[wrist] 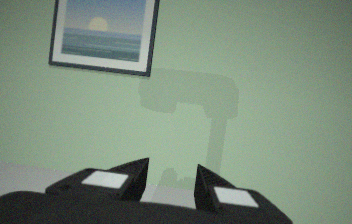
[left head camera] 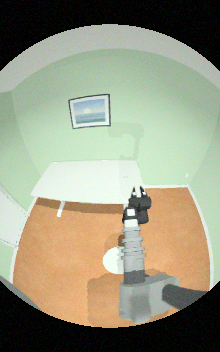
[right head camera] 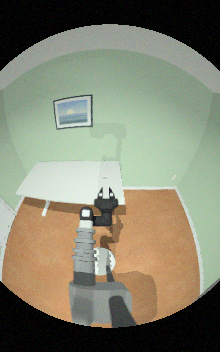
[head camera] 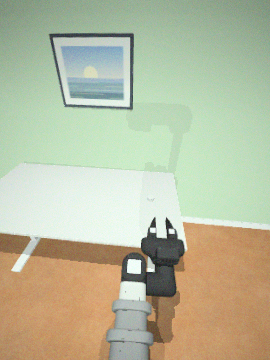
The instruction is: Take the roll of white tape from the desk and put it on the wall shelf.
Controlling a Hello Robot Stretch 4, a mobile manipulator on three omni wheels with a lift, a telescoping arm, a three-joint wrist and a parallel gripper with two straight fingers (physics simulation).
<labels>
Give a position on a white desk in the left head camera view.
94,181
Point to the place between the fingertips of my gripper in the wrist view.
171,175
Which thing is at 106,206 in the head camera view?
A white desk.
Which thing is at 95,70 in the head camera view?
A framed picture.
</labels>
